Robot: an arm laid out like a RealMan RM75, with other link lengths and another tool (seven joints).
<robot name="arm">
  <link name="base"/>
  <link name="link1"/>
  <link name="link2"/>
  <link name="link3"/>
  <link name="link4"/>
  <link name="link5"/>
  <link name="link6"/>
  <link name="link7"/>
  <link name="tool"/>
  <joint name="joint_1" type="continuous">
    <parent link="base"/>
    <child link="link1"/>
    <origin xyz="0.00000 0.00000 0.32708"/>
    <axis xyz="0 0 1"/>
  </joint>
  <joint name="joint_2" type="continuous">
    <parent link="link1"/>
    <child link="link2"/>
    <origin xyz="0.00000 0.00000 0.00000"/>
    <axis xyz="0 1 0"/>
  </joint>
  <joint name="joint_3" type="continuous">
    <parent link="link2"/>
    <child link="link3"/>
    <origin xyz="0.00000 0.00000 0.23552"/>
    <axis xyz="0 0 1"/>
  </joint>
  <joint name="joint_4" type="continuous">
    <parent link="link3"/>
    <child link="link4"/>
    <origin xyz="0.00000 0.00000 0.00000"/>
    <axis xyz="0 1 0"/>
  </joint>
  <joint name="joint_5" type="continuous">
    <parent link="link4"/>
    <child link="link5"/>
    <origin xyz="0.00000 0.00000 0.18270"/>
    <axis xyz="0 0 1"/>
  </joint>
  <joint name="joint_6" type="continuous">
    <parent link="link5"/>
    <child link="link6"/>
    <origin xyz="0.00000 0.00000 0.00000"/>
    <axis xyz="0 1 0"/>
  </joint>
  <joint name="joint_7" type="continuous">
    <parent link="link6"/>
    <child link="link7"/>
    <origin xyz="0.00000 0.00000 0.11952"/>
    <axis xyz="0 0 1"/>
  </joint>
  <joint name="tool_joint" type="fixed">
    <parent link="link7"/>
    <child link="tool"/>
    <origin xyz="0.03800 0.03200 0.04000" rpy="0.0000 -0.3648 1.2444"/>
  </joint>
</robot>
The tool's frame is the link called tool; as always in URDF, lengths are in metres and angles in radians. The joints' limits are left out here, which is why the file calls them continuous.
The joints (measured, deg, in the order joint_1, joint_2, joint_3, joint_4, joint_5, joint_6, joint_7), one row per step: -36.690, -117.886, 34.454, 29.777, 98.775, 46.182, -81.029; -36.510, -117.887, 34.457, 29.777, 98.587, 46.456, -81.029; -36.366, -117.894, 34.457, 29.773, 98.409, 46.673, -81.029; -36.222, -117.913, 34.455, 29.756, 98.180, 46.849, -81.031; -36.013, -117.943, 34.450, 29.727, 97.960, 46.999, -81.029; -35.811, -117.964, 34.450, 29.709, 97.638, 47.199, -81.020; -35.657, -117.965, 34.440, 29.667, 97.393, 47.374, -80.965; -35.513, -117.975, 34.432, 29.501, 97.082, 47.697, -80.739; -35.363, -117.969, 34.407, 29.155, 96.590, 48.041, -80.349; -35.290, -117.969, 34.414, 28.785, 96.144, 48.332, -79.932; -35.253, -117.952, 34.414, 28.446, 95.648, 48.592, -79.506; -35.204, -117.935, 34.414, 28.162, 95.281, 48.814, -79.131; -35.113, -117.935, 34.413, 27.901, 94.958, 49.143, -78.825; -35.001, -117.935, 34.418, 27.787, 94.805, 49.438, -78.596; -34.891, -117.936, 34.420, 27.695, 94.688, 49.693, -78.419; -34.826, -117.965, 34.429, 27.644, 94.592, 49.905, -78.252
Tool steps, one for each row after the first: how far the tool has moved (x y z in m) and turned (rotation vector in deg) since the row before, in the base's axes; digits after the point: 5 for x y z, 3 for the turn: -0.00047, -0.00092, 0.00019, -0.021, -0.260, -0.027; -0.00036, -0.00073, 0.00017, -0.002, -0.237, -0.016; -0.00041, -0.00068, 0.00019, 0.034, -0.280, 0.027; -0.00094, -0.00094, 0.00007, 0.030, -0.275, 0.117; -0.00068, -0.00088, 0.00036, 0.080, -0.353, 0.064; -0.00056, -0.00073, 0.00025, 0.051, -0.243, 0.026; -0.00024, -0.00109, -0.00038, -0.056, -0.275, -0.119; -0.00046, -0.00129, -0.00062, -0.041, -0.370, -0.102; -0.00004, -0.00102, -0.00093, -0.081, -0.290, -0.154; 0.00017, -0.00072, -0.00051, 0.007, -0.281, -0.177; -0.00001, -0.00072, -0.00053, -0.019, -0.181, -0.145; 0.00000, -0.00103, -0.00066, -0.085, -0.253, -0.170; -0.00009, -0.00097, -0.00042, -0.084, -0.096, -0.173; -0.00017, -0.00089, -0.00036, -0.077, -0.089, -0.130; 0.00018, -0.00066, -0.00044, -0.066, -0.062, -0.161
